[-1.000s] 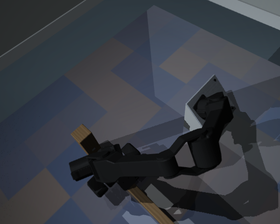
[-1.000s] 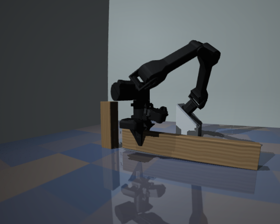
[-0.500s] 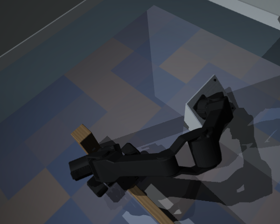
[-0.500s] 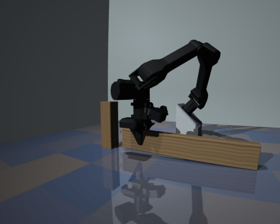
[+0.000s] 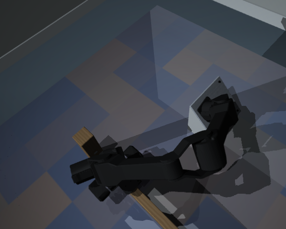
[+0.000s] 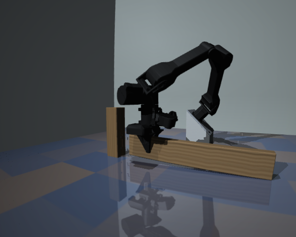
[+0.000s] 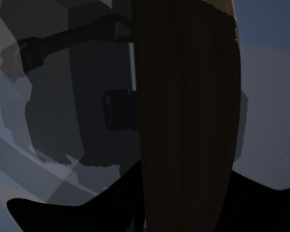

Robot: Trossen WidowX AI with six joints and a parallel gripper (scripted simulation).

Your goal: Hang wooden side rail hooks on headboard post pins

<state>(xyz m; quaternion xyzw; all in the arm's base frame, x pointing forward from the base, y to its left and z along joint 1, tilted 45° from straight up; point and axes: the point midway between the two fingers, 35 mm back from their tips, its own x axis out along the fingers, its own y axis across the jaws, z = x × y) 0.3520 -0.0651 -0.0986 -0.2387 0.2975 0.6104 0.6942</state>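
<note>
Right now the wooden headboard post is 1 cm behind my gripper tip, 14 cm to the right of it and 5 cm above it.
</note>
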